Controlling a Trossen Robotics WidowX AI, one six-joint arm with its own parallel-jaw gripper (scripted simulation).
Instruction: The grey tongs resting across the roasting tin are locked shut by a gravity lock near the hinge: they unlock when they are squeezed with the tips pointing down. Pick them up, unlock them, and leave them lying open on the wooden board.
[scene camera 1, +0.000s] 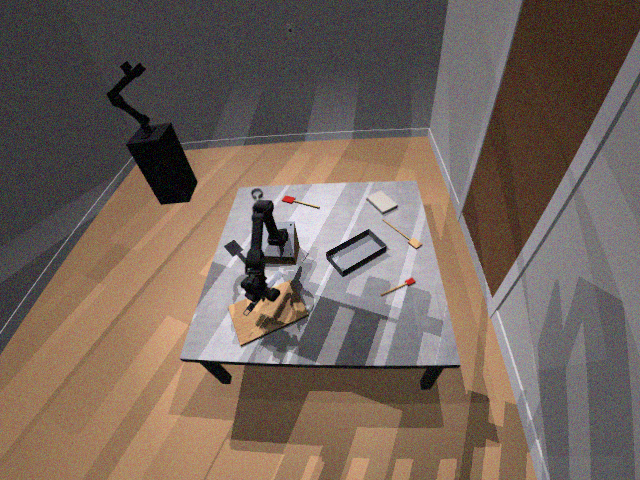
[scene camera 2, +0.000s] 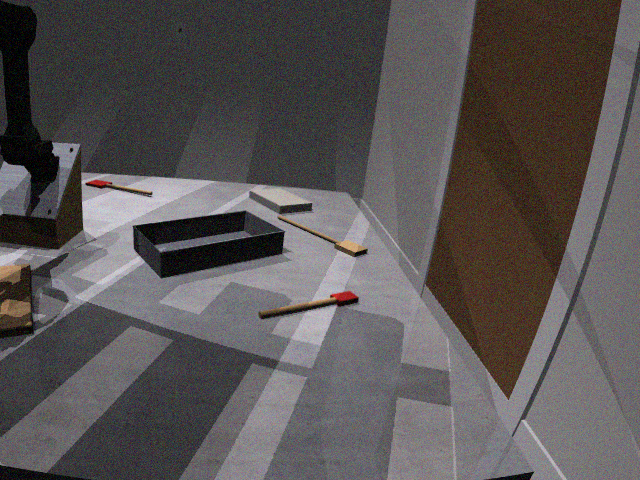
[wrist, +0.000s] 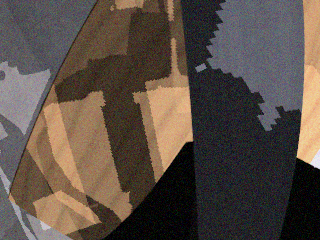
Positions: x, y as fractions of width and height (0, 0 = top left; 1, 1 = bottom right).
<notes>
In view: the gripper (wrist: 0.69, 0.62), a pale block (scene camera 2: 0.44, 0.42), a wooden board (scene camera 1: 0.42, 0.66) and a roasting tin (scene camera 2: 0.27, 0.52).
The wooden board also shows in the wrist view (wrist: 0.37, 0.47). The roasting tin is seen too in scene camera 1 (scene camera 1: 0.55, 0.53). The wrist view does not show the pale block: it is out of frame.
</notes>
